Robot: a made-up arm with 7 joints. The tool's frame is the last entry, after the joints.
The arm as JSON. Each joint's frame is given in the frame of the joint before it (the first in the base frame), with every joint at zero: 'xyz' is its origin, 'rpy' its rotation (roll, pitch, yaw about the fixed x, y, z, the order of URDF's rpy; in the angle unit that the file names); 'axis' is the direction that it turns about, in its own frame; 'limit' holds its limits. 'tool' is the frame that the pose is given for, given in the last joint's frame.
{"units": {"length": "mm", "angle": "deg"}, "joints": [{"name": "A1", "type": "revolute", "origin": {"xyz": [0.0, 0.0, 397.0], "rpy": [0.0, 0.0, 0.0]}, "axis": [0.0, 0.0, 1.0], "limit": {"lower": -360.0, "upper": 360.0}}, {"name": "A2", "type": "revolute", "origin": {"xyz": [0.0, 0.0, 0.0], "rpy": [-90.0, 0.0, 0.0]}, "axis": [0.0, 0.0, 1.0], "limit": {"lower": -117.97, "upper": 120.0}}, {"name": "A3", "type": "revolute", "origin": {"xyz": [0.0, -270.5, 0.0], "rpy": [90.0, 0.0, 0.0]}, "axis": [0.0, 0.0, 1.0], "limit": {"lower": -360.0, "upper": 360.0}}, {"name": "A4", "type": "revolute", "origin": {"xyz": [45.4, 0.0, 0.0], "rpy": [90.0, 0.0, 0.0]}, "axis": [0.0, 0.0, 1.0], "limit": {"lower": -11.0, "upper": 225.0}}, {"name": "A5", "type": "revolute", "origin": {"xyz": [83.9, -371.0, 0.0], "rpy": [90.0, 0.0, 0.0]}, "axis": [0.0, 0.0, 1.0], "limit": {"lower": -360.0, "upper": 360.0}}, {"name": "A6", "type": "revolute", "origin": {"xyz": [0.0, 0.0, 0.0], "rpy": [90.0, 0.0, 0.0]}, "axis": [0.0, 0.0, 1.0], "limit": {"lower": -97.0, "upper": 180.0}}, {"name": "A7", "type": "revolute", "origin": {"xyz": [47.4, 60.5, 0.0], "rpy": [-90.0, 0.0, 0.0]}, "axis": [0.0, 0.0, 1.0], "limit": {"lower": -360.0, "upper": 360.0}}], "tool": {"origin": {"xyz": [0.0, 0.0, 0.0], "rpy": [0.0, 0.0, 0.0]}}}
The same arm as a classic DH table. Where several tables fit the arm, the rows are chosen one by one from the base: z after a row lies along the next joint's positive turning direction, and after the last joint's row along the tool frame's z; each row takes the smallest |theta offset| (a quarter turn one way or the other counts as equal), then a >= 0, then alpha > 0; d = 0 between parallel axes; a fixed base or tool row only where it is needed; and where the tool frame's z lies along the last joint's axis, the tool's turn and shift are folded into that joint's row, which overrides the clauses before.
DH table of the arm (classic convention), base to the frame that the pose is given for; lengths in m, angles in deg. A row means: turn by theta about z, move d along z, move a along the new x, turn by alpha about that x. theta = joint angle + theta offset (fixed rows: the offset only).
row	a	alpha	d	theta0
A1	0	-90	0.397	0
A2	0	90	0	0
A3	0.0454	90	0.2705	0
A4	0.0839	90	0	0
A5	0	90	0.371	0
A6	0.0474	-90	0	0
A7	0	0	0.0605	0
Joint limits (deg, base to tool): -360..360 -117.97..120 -360..360 -11..225 -360..360 -97..180 -360..360

